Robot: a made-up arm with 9 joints.
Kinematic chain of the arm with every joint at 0, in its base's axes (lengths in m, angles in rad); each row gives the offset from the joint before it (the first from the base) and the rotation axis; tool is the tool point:
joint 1: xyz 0 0 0.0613 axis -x
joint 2: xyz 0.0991 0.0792 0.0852 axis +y
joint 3: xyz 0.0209 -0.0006 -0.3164 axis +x
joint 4: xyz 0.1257 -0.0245 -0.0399 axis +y
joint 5: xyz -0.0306 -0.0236 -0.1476 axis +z
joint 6: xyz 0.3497 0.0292 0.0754 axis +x
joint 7: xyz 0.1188 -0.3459 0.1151 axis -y
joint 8: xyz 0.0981 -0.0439 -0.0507 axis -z
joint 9: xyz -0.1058 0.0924 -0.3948 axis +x
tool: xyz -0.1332 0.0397 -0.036
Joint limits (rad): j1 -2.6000..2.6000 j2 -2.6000..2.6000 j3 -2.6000..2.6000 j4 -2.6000..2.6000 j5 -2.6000..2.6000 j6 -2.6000..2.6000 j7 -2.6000..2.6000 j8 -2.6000..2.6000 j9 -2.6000..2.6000
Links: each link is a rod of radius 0.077 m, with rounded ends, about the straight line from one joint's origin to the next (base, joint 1, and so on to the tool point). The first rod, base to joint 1, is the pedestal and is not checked.
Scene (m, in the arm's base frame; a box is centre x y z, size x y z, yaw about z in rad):
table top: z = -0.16
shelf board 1: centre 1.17 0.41 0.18 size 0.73 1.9 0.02 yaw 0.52
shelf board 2: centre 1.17 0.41 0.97 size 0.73 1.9 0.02 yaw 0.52
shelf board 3: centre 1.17 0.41 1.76 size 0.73 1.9 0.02 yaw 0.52
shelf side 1: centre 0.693 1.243 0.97 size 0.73 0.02 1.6 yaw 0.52
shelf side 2: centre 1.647 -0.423 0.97 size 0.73 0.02 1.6 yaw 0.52
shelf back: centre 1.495 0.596 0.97 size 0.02 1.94 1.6 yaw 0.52
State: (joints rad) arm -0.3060 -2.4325 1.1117 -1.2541 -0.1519 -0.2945 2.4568 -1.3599 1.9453
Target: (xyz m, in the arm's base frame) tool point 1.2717 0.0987 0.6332
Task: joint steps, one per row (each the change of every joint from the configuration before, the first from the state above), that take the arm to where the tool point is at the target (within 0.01 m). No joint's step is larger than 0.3 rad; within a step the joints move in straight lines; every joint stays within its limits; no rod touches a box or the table.
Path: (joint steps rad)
1: 0.1802 0.1216 0.2865 -0.1445 -0.2840 0.0892 0.0584 -0.0743 0.0085
2: 0.1803 0.1216 0.2864 -0.1445 -0.2840 0.0892 0.0584 -0.0742 0.0084

